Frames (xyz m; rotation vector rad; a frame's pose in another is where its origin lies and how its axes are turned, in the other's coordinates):
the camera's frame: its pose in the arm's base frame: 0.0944 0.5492 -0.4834 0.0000 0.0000 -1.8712
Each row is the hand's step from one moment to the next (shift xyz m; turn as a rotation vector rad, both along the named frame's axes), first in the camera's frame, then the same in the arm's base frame.
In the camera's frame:
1: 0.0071 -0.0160 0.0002 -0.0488 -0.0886 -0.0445
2: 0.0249 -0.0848 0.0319 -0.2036 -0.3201 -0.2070
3: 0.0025 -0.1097 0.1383 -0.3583 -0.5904 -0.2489
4: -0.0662 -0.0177 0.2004 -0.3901 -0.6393 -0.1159
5: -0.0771 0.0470 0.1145 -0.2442 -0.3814 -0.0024
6: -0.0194 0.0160 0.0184 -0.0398 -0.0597 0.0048
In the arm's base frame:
1: -0.0174 -0.0020 0.0002 -0.0702 0.0728 -0.0445
2: -0.0884 0.0013 0.0319 -0.2455 0.2892 -0.2070
3: -0.1055 0.0301 0.1383 -0.4579 0.5170 -0.2489
4: 0.0027 0.0685 0.2004 -0.4952 0.5618 -0.1159
5: 0.0677 0.0597 0.1145 -0.2921 0.3461 -0.0024
6: 0.0210 0.0138 0.0184 -0.0452 0.0557 0.0048

